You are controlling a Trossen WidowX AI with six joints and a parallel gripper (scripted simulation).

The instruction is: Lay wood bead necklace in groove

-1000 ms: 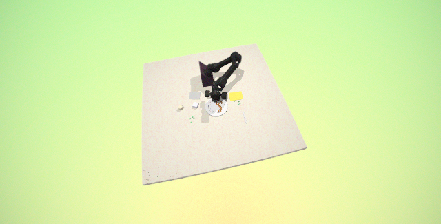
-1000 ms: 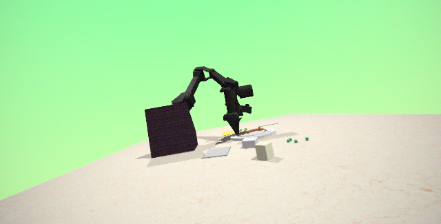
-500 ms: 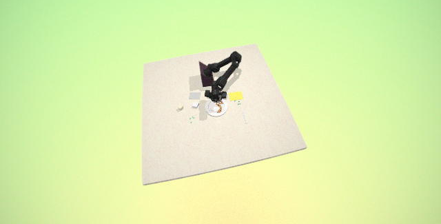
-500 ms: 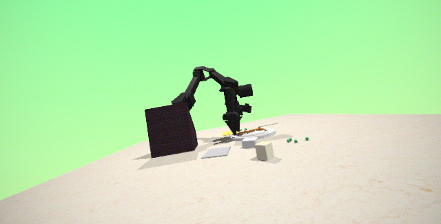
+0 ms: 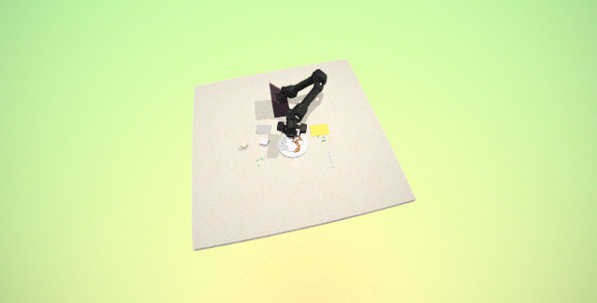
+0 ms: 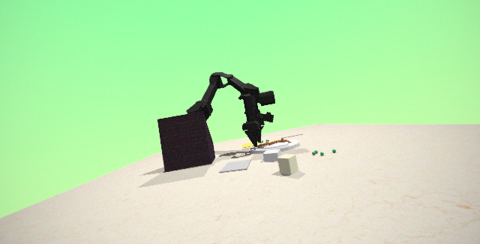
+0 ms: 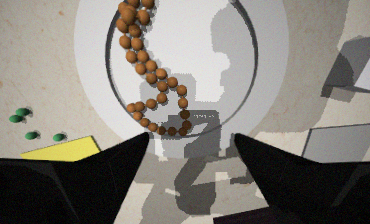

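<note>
My gripper tip is now 6 cm short of the round white bead board, 1 cm to the left of it and 1 cm above it. Also, from my gripper tip: thin white strip (22 cm to the left, 21 cm ahead, 2 cm below); then yellow card (19 cm to the left, 2 cm below, 2 cm behind); then grey flat plate (19 cm to the right, 9 cm behind, 2 cm below).
</note>
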